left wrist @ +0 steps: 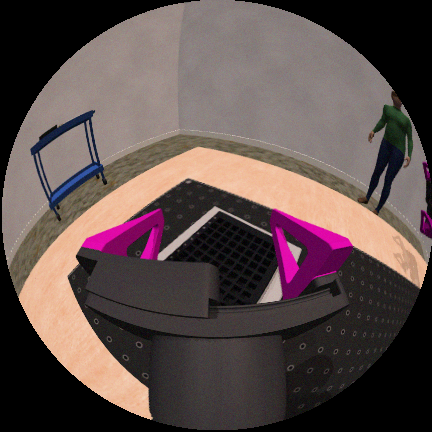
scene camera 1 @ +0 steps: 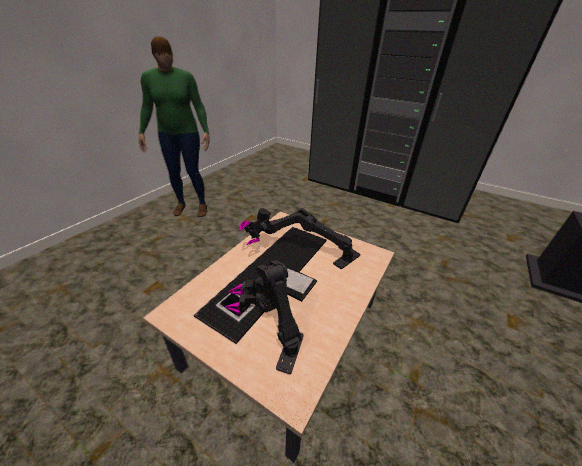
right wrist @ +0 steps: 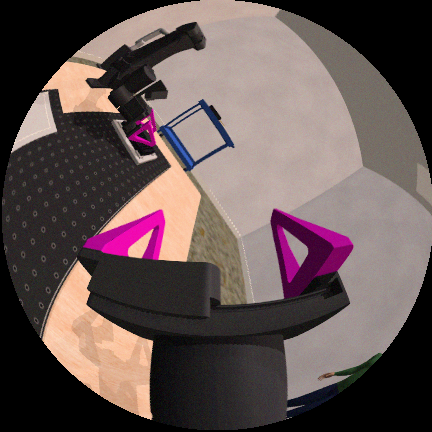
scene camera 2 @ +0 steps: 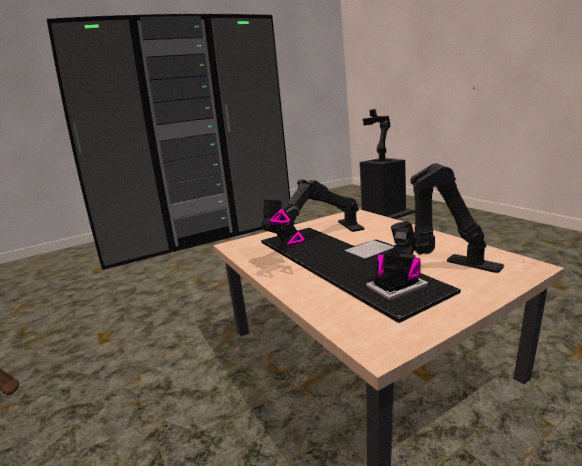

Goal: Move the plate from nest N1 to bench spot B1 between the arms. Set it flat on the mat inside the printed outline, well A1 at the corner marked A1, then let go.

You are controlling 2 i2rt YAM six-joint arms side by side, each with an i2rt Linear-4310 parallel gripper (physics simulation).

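Seen in the pictures: left gripper, between the fingertips: (left wrist: pixel 216 214) (scene camera 1: pixel 227 299) (right wrist: pixel 153 137) (scene camera 2: pixel 393 276); right gripper, between the fingertips: (scene camera 1: pixel 243 237) (right wrist: pixel 217 214) (scene camera 2: pixel 296 230); left arm's base, origin of its link: (scene camera 1: pixel 290 351) (right wrist: pixel 100 83) (scene camera 2: pixel 474 264); right arm's base, origin of its link: (scene camera 1: pixel 346 259) (scene camera 2: pixel 350 225).
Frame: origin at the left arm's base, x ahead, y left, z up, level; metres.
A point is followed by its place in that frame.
Observation:
The plate (left wrist: pixel 235 250) @(z 0.039, x 0.364, y -0.145 m), black with a grid of wells, sits in the pale frame of nest N1 (scene camera 1: pixel 226 313) @(z 0.021, x 0.358, y -0.076 m) (scene camera 2: pixel 390 295) @(z 0.025, x 0.422, y -0.105 m) (left wrist: pixel 189 231) @(z 0.025, x 0.381, y -0.090 m) on the black perforated board. My left gripper (scene camera 1: pixel 235 298) @(z 0.065, x 0.375, y -0.123 m) (scene camera 2: pixel 398 268) @(z 0.065, x 0.375, y -0.123 m) (left wrist: pixel 216 214) @(z 0.065, x 0.375, y -0.123 m) is open just above the plate, its fingers spread over opposite sides, not closed on it. My right gripper (scene camera 1: pixel 248 233) @(z 0.181, x 0.448, y -0.478 m) (scene camera 2: pixel 288 227) @(z 0.181, x 0.448, y -0.478 m) (right wrist: pixel 217 214) @(z 0.181, x 0.448, y -0.478 m) is open and empty, raised near the table's far end in scene camera 1. The pale mat of bench spot B1 (scene camera 1: pixel 301 282) @(z 0.015, x 0.068, y -0.406 m) (scene camera 2: pixel 369 248) @(z 0.015, x 0.104, y -0.411 m) (right wrist: pixel 34 122) lies between the arms; its A1 mark cannot be read.
The black perforated board (scene camera 1: pixel 298 243) @(z 0.013, x 0.187, y -0.741 m) (scene camera 2: pixel 325 260) @(z 0.013, x 0.302, y -0.484 m) (left wrist: pixel 345 300) @(z 0.012, x 0.343, y -0.296 m) (right wrist: pixel 65 185) @(z 0.013, x 0.312, y -0.422 m) runs along the wooden table (scene camera 1: pixel 185 295) @(z 0.000, x 0.630, y -0.123 m) (scene camera 2: pixel 345 320) @(z 0.000, x 0.588, y -0.152 m). The left arm (scene camera 1: pixel 287 320) @(z 0.190, x 0.023, y -0.016 m) (scene camera 2: pixel 425 215) @(z 0.215, x 0.167, y -0.124 m) reaches over the board beside B1. The right arm (scene camera 1: pixel 325 232) @(z 0.196, x 0.006, y -0.672 m) (scene camera 2: pixel 325 194) @(z 0.225, x 0.103, y -0.642 m) stands at the other end. A person (scene camera 1: pixel 170 100) stands beyond the table.

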